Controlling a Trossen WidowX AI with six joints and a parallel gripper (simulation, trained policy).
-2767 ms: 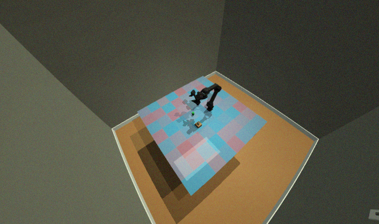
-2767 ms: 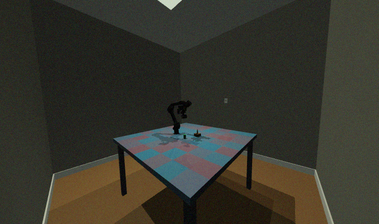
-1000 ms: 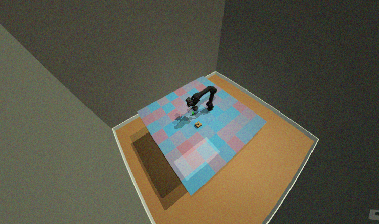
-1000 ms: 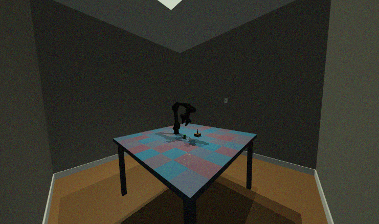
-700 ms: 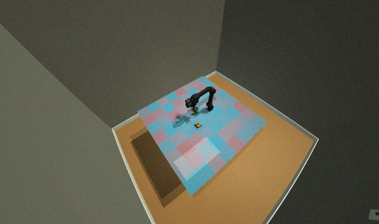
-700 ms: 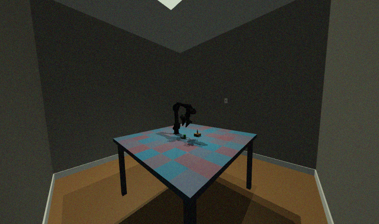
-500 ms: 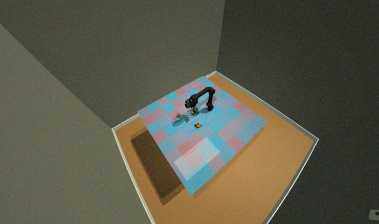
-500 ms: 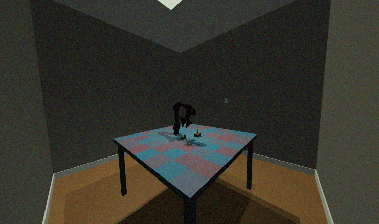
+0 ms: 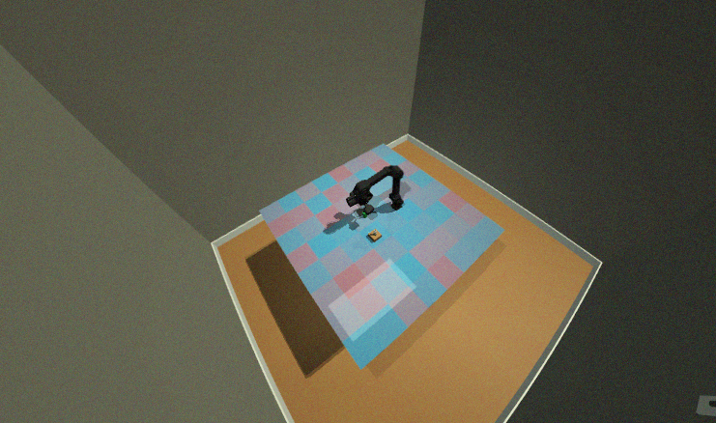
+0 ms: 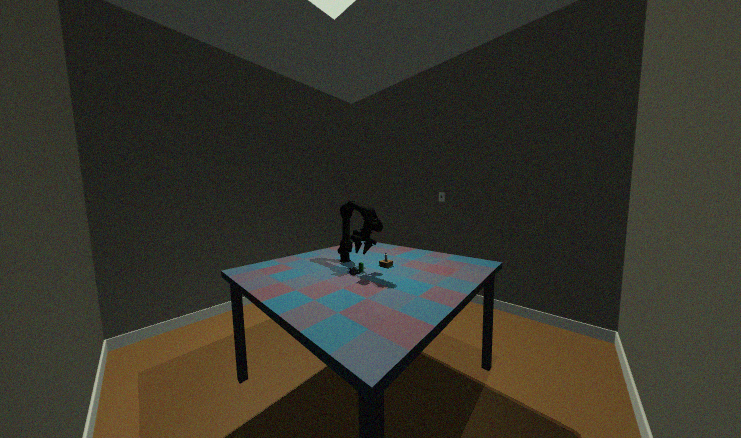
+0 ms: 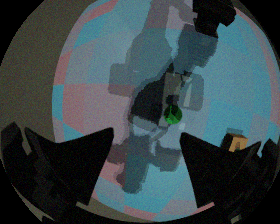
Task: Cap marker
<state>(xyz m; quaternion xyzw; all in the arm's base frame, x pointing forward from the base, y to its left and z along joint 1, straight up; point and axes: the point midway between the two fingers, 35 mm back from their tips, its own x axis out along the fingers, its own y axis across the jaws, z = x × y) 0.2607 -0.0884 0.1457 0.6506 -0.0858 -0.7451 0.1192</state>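
My gripper tip is 90 mm above the green cap, 20 mm to the right of it and 10 mm past it.
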